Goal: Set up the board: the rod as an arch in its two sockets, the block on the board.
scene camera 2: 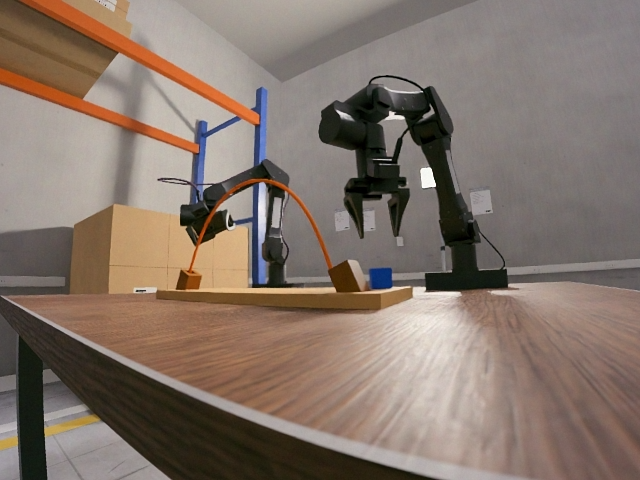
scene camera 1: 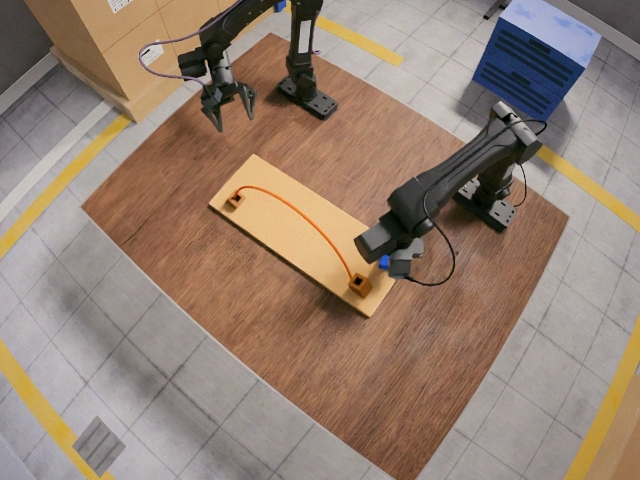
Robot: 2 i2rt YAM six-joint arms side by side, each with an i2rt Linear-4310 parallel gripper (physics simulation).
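Places are measured from the left arm's base along level axes (x ahead, y right, z down), in centimetres.
Pixels of known places: left gripper, fingertip midpoint: (scene camera 2: pixel 379 237); right gripper, fingertip midpoint: (scene camera 2: pixel 211 236) (scene camera 1: pixel 235 126); left arm's base at its link origin: (scene camera 2: pixel 465 275) (scene camera 1: pixel 482 198); right arm's base at its link origin: (scene camera 2: pixel 277 286) (scene camera 1: pixel 306 95).
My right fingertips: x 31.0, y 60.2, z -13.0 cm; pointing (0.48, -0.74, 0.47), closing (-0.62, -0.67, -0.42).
Observation:
For each thing: its top centre in the pictures, then the offset to it from my right fingertips. "*": a spot on its surface instead. Level surfaces: height alone.
- orange rod at a spot on its surface: (scene camera 2: pixel 258 180) * dx +10.8, dy -29.5, dz -6.5 cm
- left brown socket at a spot on its surface: (scene camera 2: pixel 189 280) (scene camera 1: pixel 238 207) * dx +13.2, dy -10.5, dz +12.4 cm
- right brown socket at a spot on its surface: (scene camera 2: pixel 347 276) (scene camera 1: pixel 358 292) * dx +11.7, dy -48.3, dz +12.2 cm
- blue block at its top centre: (scene camera 2: pixel 379 268) (scene camera 1: pixel 388 258) dx +0.8, dy -49.0, dz +11.0 cm
- wooden table at its surface level: dz +16.5 cm
An orange rod (scene camera 1: pixel 310 220) (scene camera 2: pixel 258 180) stands as an arch, one end in the left brown socket (scene camera 1: pixel 234 201) (scene camera 2: pixel 189 280), the other in the right brown socket (scene camera 1: pixel 363 287) (scene camera 2: pixel 347 276). Both sockets are on the tan board (scene camera 1: pixel 268 222) (scene camera 2: pixel 289 298). A blue block (scene camera 1: pixel 384 262) (scene camera 2: pixel 381 277) rests on the board's right end behind the right socket, partly hidden by the left arm in scene camera 1. My left gripper (scene camera 2: pixel 379 237) is open and empty above the block; its fingers are hidden in scene camera 1. My right gripper (scene camera 1: pixel 236 122) is open and empty, above the table behind the board's left end.
The wooden table (scene camera 1: pixel 289 361) (scene camera 2: pixel 465 372) carries both arm bases. Cardboard boxes (scene camera 1: pixel 118 46) (scene camera 2: pixel 139 242) stand beyond the table at the left. A blue cabinet (scene camera 1: pixel 532 67) stands beyond the table at the upper right. A rack (scene camera 2: pixel 260 155) with orange beams stands behind.

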